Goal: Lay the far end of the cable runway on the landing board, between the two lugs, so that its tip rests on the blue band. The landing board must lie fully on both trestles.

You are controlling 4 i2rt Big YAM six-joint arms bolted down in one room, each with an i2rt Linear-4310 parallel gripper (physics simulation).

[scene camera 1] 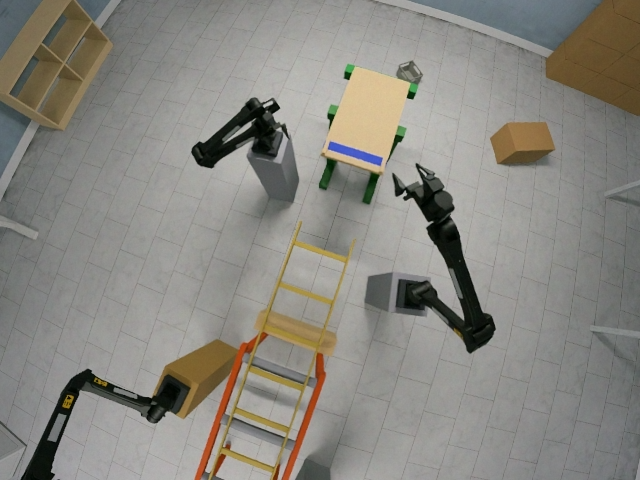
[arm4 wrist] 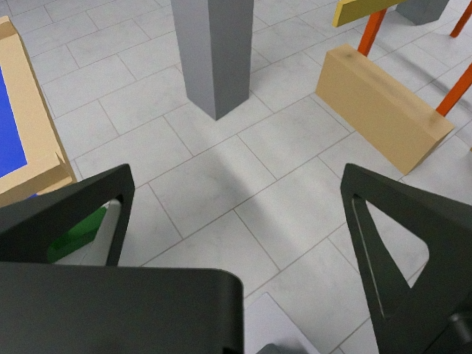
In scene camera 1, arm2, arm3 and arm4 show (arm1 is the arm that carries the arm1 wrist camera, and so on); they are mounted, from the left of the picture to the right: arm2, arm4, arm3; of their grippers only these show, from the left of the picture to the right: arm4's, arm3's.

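Observation:
The yellow cable runway (arm4 wrist: 367,11) (scene camera 1: 305,293) lies over the orange roller frame (scene camera 1: 224,408); its far end is in the air, apart from the landing board. The tan landing board (arm4 wrist: 27,95) (scene camera 1: 369,111) lies across two green trestles (arm4 wrist: 80,235) (scene camera 1: 332,111). Its blue band (arm4 wrist: 10,135) (scene camera 1: 355,153) runs along the edge facing the runway, with small lugs at that edge's corners. Arm4's gripper (arm4 wrist: 237,167) (scene camera 1: 279,119) is open and empty, left of the board in the scene view. Arm3's gripper (scene camera 1: 406,171) is open and empty, right of the band.
Arm4's grey pedestal (scene camera 1: 279,175) and arm3's grey pedestal (arm4 wrist: 215,55) (scene camera 1: 379,291) stand either side of the runway's far end. A tan block (arm4 wrist: 380,110) (scene camera 1: 330,343) is below the runway. A wire basket (scene camera 1: 409,72) and a brown box (scene camera 1: 522,142) lie beyond the board.

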